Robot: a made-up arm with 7 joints.
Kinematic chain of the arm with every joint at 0, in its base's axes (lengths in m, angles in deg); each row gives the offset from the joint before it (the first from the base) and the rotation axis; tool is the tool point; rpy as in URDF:
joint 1: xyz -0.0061 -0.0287 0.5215 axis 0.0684 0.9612 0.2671
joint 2: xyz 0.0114 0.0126 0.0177 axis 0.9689 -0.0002 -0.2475
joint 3: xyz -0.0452 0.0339 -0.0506 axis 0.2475 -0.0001 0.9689
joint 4: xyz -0.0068 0.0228 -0.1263 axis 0.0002 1 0
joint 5: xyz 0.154 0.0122 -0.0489 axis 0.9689 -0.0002 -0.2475
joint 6: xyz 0.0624 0.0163 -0.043 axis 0.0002 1 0
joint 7: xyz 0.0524 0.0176 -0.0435 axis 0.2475 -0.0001 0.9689
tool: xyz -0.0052 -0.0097 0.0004 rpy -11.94 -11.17 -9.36
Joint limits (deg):
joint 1: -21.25..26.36
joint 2: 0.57..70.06
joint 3: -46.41..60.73
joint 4: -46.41..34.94
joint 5: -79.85..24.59
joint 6: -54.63..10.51
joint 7: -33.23..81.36
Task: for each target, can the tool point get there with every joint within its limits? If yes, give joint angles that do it. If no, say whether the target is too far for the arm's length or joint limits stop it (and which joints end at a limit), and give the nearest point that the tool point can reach.
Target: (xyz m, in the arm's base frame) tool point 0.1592 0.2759 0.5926
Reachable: yes | joints -13.15 25.83 47.05 -24.58 -17.22 -41.95 42.73
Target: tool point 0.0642 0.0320 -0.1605
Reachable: no: too far | nearest point 0.0414 0.0271 0.0759 | short by 0.238 m
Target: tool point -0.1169 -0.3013 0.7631
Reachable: no: joint limits stop it (at a limit: joint 1, joint 2, joint 3, joint 4, joint 5, joint 6) | nearest point 0.1095 -0.2024 0.5521 | short by 0.325 m
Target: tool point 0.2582 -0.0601 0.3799
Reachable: yes | joints -12.80 24.39 -21.82 -21.62 -61.43 -0.88 28.17
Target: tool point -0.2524 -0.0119 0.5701
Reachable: no: joint limits stop it (at a limit: joint 1, joint 2, joint 3, joint 4, joint 5, joint 6, joint 7) | nearest point 0.0028 0.0500 0.7927 | short by 0.344 m
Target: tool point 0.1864 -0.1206 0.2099
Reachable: yes | joints -11.76 9.17 -37.97 12.28 -56.19 -7.29 -16.15
